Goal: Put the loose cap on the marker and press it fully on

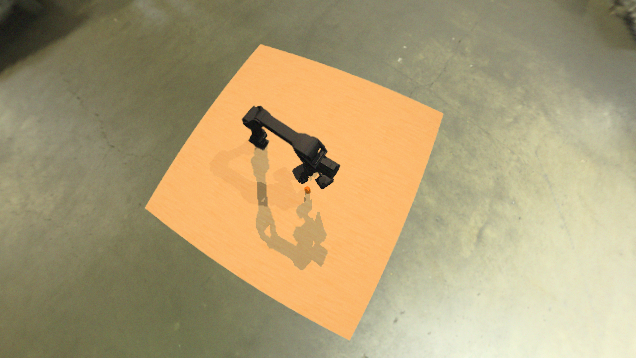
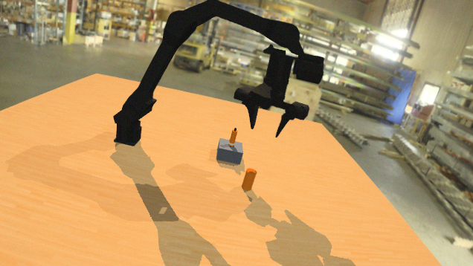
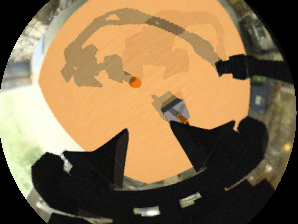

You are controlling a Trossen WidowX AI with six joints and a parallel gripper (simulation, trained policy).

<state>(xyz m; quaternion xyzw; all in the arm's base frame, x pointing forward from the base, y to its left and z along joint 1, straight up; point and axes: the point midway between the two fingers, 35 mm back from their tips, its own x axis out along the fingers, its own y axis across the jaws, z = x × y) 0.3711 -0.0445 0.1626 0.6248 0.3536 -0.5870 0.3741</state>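
Right now the orange cap is 100 mm below my gripper tip, 70 mm to the right of it and 20 mm behind it. Round my gripper tip: orange marker (80 mm to the left, 70 mm behind, 60 mm below); then grey holder block (110 mm below, 80 mm to the left, 70 mm behind).
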